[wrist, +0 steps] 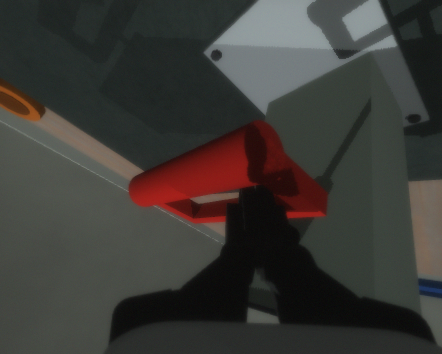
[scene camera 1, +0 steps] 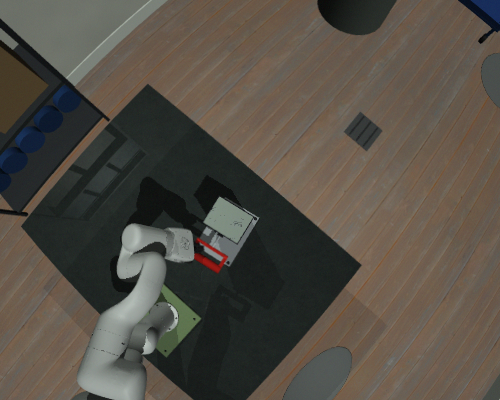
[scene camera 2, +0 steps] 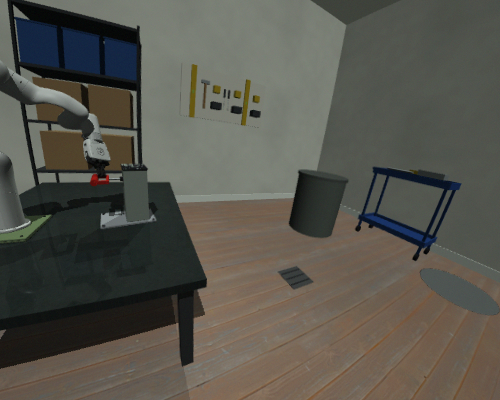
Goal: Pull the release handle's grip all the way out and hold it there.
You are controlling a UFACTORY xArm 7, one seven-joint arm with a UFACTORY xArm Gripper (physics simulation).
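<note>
The release handle [scene camera 1: 209,263] [scene camera 2: 94,180] [wrist: 200,162] is a red frame with a thick round grip bar along its outer side. It stands out from the upright grey-green housing [scene camera 1: 227,220] [scene camera 2: 136,197] [wrist: 350,225], and a thin rod shows between the two in scene camera 2. The housing stands on a light grey base plate [scene camera 1: 234,251] [scene camera 2: 112,220] [wrist: 280,30]. My gripper [scene camera 1: 198,246] [scene camera 2: 101,173] [wrist: 251,200] is shut with nothing between its fingers. Its fingertips are at the handle's opening, on the housing side of the grip bar. Whether they touch the bar is hard to tell.
The dark table [scene camera 1: 310,260] [scene camera 2: 165,260] carries the housing and the green mounting plate [scene camera 1: 185,325] [scene camera 2: 37,225] under the arm. A shelf rack [scene camera 2: 140,100] stands behind the table. A grey bin [scene camera 1: 355,17] [scene camera 2: 317,205] and a blue cart [scene camera 2: 395,230] stand farther off.
</note>
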